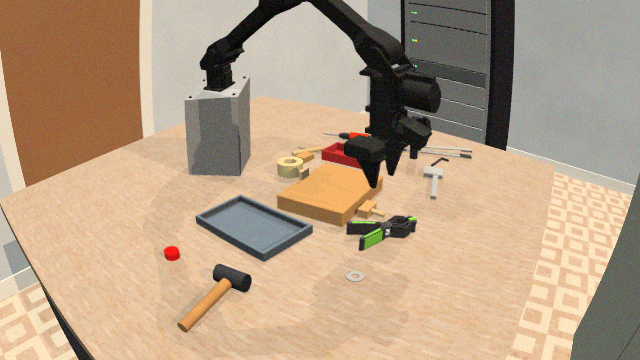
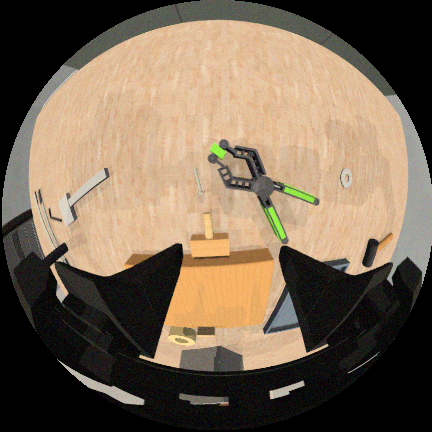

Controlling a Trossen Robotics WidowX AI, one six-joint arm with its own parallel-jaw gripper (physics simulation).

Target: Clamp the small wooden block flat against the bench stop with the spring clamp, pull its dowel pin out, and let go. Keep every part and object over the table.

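Pixels of known places: gripper, fingertip midpoint: (image 1: 382, 181) (image 2: 232, 251); arm's base, link origin: (image 1: 219, 86) (image 2: 208, 403).
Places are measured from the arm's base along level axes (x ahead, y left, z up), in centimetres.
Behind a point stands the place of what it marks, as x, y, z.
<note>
The small wooden block (image 1: 366, 208) @(43.9, -8.3, -19.9) (image 2: 210, 247) @(43.6, -7.2, -19.9) sits on the table by the near side of the big orange board (image 1: 320, 192) @(33.8, -8.6, -18.5) (image 2: 220, 295) @(36.6, -7.5, -18.5), probably the bench stop; whether they touch is unclear. Its dowel pin (image 1: 378, 212) @(46.3, -7.6, -20.5) (image 2: 208, 226) @(46.1, -7.3, -20.4) sticks out horizontally, away from the board. The black and green spring clamp (image 1: 391, 229) @(50.9, -12.4, -20.8) (image 2: 263, 186) @(50.1, -13.5, -19.2) lies on the table beside the dowel, jaws around a green pad, handles spread. My gripper (image 1: 383, 180) @(47.2, -9.5, -12.8) (image 2: 232, 251) @(47.2, -9.5, -12.8) is open and empty, pointing down above the board's edge near the block.
A grey-blue tray (image 1: 252, 225) @(26.4, -22.7, -21.4) (image 2: 286, 312) @(23.8, -19.9, -21.4), mallet (image 1: 232, 278) @(35.6, -41.8, -18.9) (image 2: 370, 252) @(35.4, -39.2, -19.2), washer (image 1: 348, 276) @(49.4, -29.0, -21.5) (image 2: 342, 178) @(50.2, -27.4, -21.5) and red cap (image 1: 171, 253) @(20.2, -41.2, -20.4) lie around. A tape roll (image 1: 290, 170) @(21.2, 0.8, -19.7), red bin (image 1: 335, 154) @(26.2, 14.6, -19.4) and metal hammer (image 1: 433, 185) @(53.8, 11.4, -20.7) (image 2: 90, 188) @(53.7, 9.8, -20.9) are farther back. A small screw (image 2: 199, 182) @(51.1, -6.9, -21.2) lies near the clamp jaws.
</note>
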